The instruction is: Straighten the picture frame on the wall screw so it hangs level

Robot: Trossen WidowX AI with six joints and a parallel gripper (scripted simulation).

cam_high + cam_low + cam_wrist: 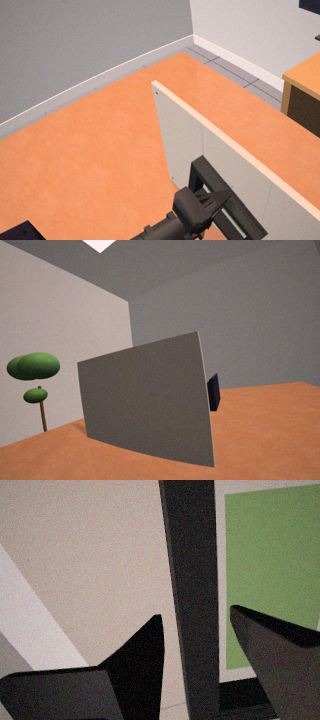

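My gripper tip is now 5 cm above the picture frame, 1 cm to the right of it and 1 cm short of it. From my gripper tip the other things lie so: wall panel 6 cm below, 2 cm ahead, 1 cm to the left.
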